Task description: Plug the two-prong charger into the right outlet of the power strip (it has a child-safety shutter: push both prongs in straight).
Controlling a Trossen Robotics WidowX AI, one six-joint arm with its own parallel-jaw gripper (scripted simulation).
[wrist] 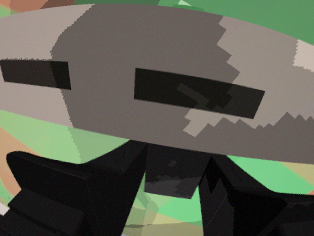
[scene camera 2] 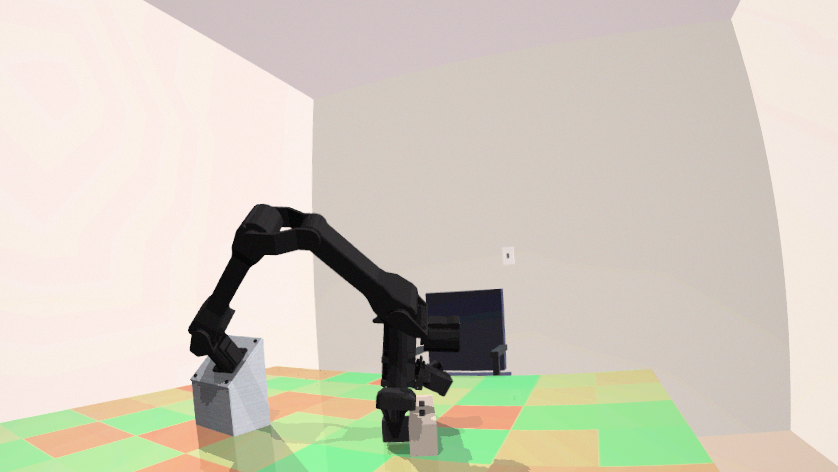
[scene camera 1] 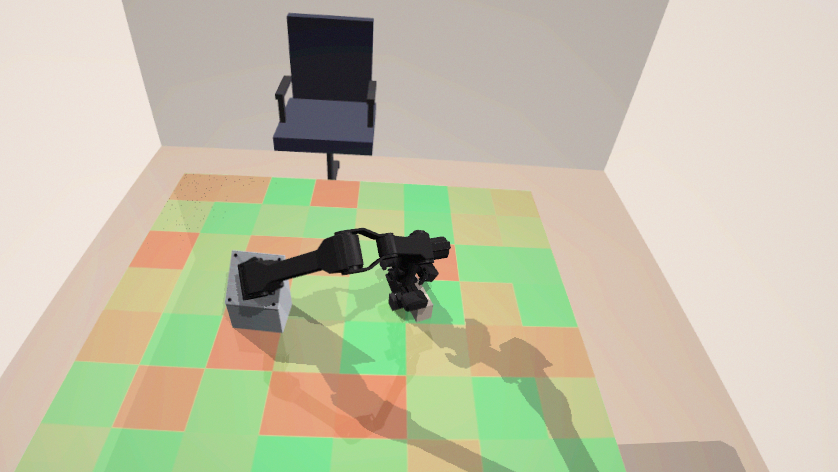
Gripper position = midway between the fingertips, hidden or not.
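You can see a black two-prong charger (wrist: 173, 171) here, along with the gripper (scene camera 2: 395, 434). The gripper is visible in the wrist view (wrist: 175, 138) too, and again in scene camera 1 (scene camera 1: 398, 302).
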